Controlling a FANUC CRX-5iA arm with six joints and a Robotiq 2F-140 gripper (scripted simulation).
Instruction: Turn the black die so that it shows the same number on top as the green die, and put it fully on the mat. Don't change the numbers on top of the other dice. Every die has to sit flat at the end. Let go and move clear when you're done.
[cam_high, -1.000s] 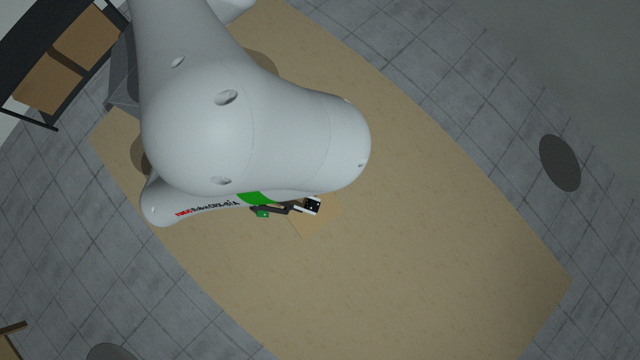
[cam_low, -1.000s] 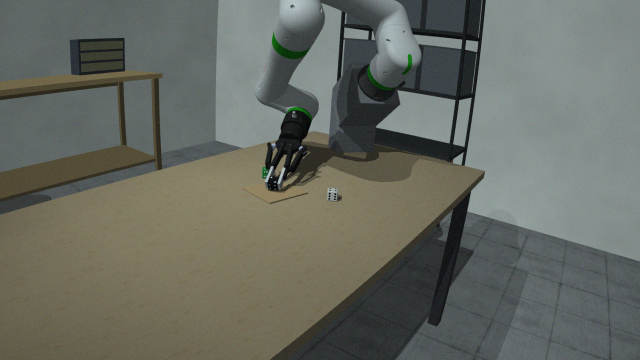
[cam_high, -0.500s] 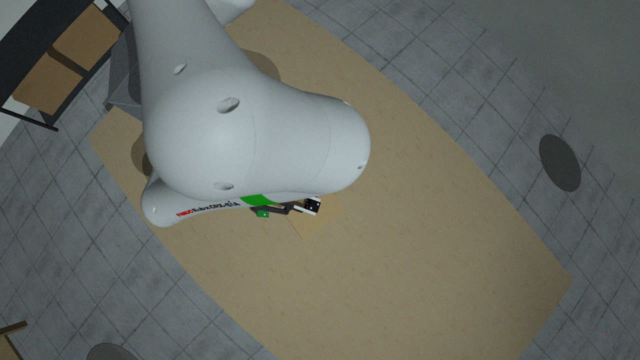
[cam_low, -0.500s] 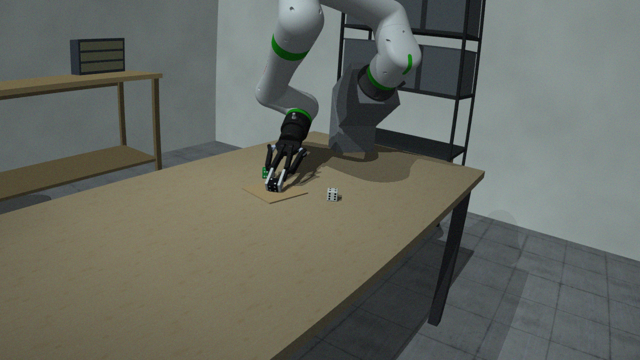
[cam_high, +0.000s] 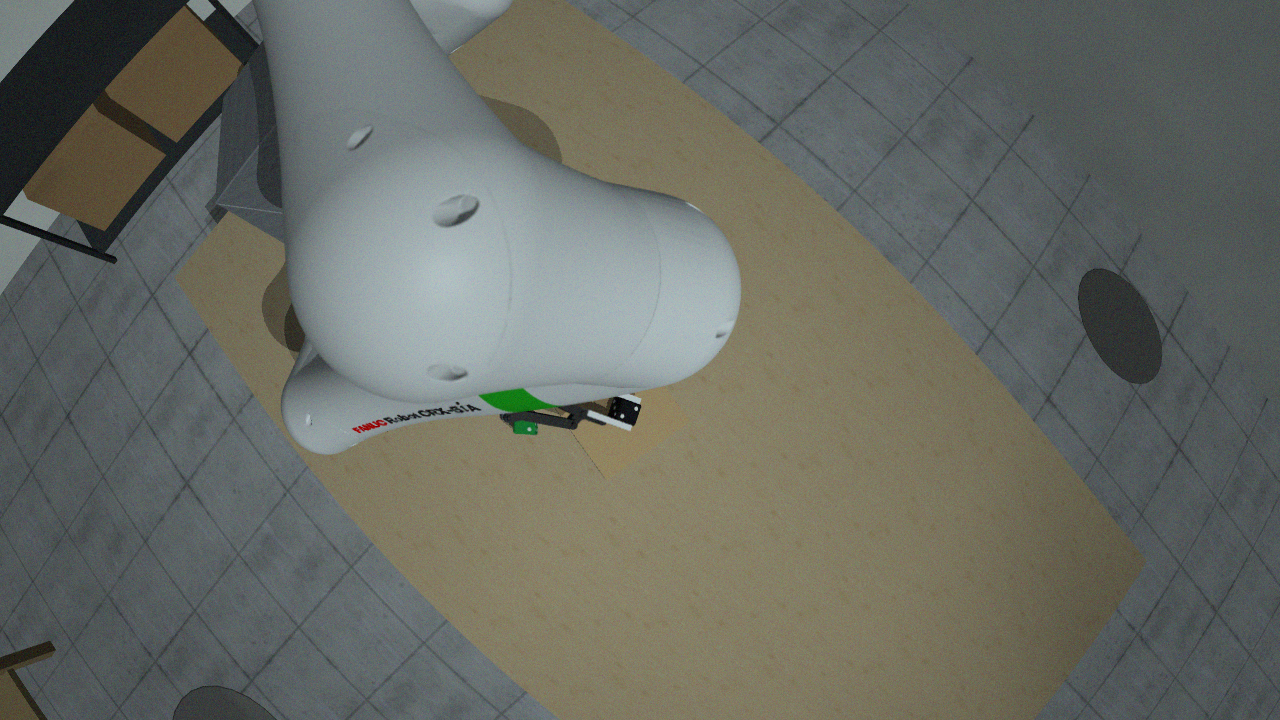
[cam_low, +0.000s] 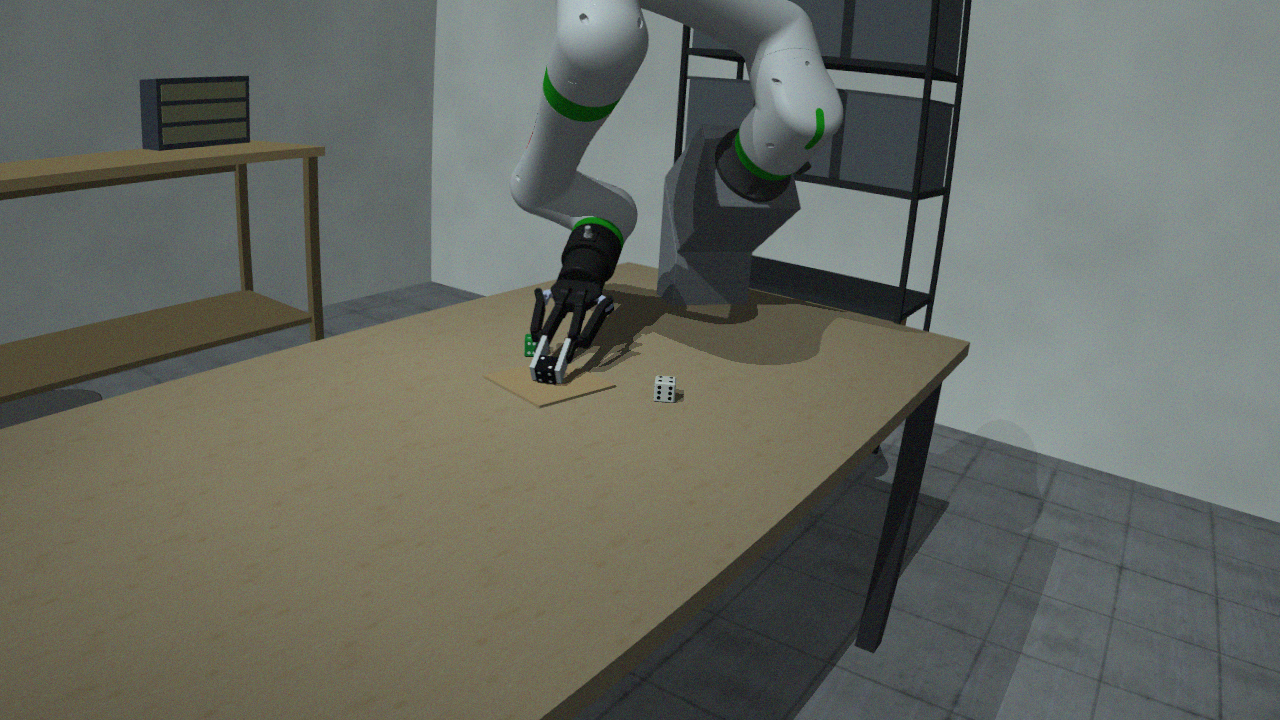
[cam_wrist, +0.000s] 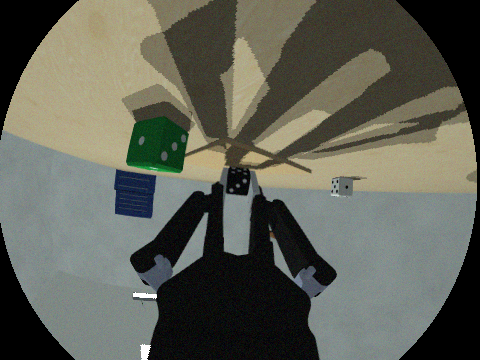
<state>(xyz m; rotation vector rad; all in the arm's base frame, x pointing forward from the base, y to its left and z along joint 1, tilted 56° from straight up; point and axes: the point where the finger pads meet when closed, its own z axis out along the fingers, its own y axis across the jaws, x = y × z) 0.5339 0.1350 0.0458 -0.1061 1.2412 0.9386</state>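
My hand is 1 cm short of the tan mat, 1 cm to the right of it and 3 cm above it. Also, from my hand: white die: 11 cm behind, 13 cm to the left, 2 cm below; black die: 1 cm ahead, 1 cm to the left, 1 cm below; green die: 3 cm behind, 12 cm to the right, 2 cm below.
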